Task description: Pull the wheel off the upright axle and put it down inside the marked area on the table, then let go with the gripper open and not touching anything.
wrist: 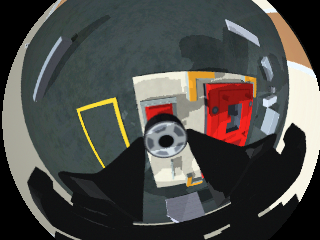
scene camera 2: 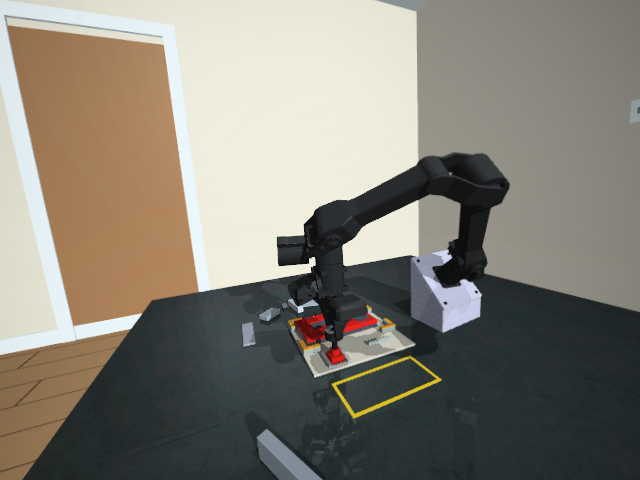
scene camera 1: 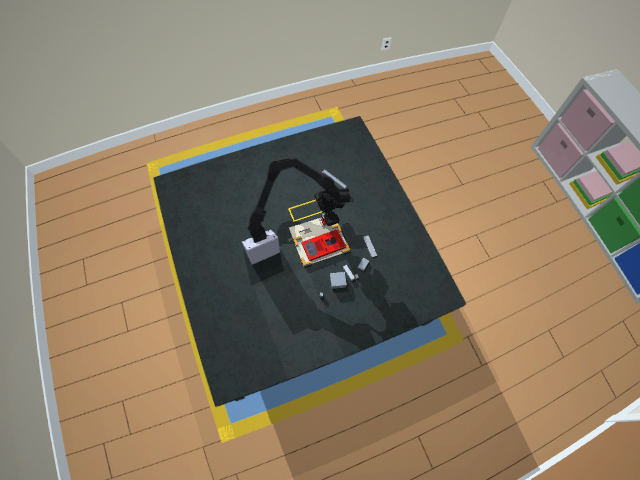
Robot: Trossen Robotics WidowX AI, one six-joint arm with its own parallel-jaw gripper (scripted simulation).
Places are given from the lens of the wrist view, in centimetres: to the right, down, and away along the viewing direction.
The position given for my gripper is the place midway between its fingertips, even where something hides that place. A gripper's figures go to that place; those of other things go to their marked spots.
my gripper (wrist: 165, 137): 0, 2, 10
wheel (wrist: 162, 124): 0, 0, 9
